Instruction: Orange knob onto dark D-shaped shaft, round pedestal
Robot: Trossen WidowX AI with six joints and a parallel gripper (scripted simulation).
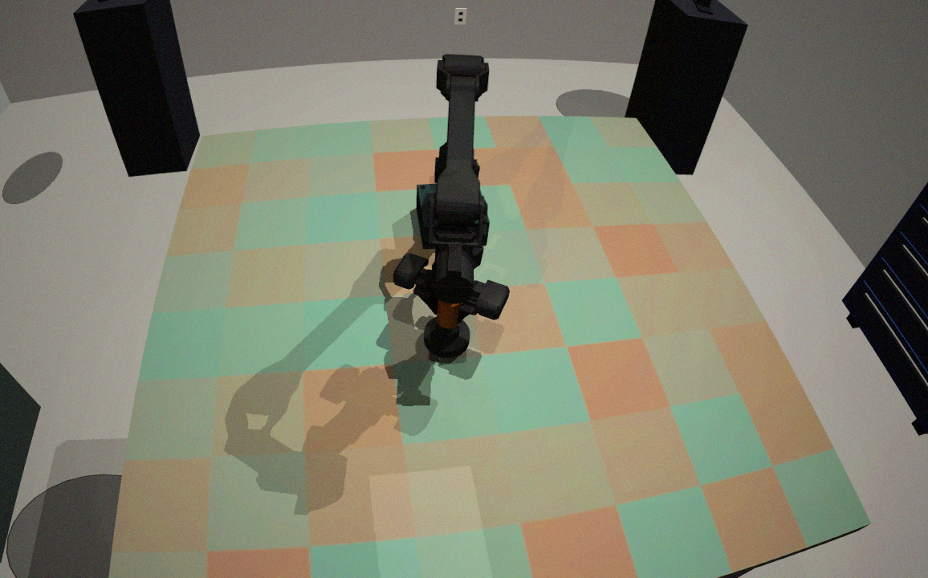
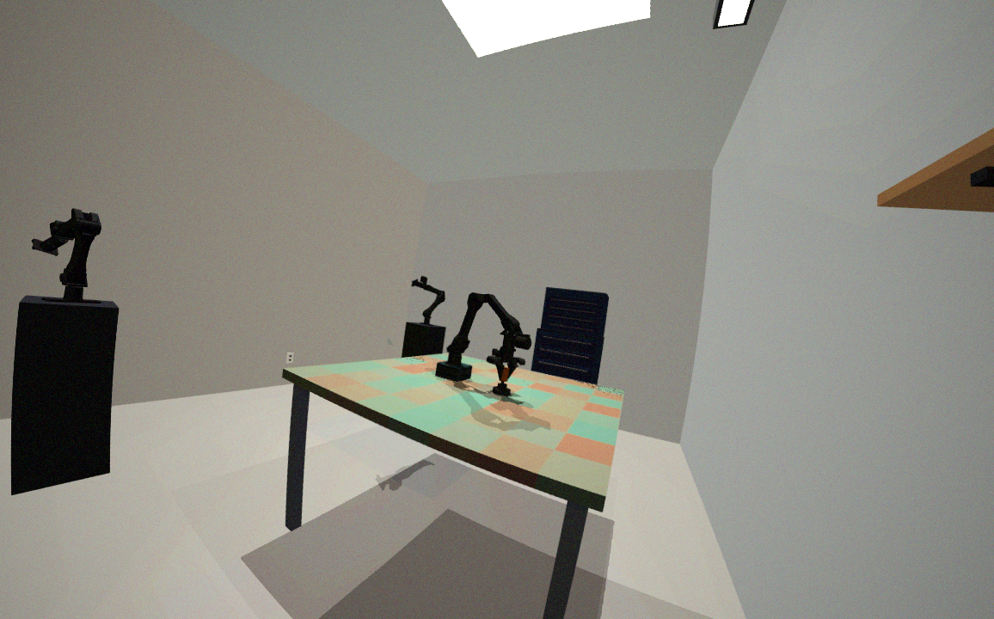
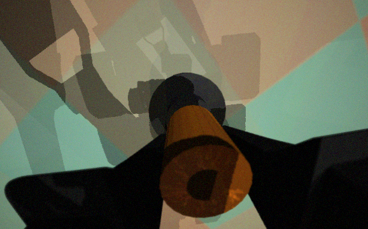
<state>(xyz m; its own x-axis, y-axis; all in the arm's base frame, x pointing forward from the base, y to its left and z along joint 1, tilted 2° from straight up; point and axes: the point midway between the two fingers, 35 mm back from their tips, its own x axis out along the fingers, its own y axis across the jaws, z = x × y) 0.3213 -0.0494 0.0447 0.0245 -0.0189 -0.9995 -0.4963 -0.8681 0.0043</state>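
Right now the orange knob is 20 mm above my gripper tip. The rest, counted from my gripper tip: pedestal: 40 mm below.
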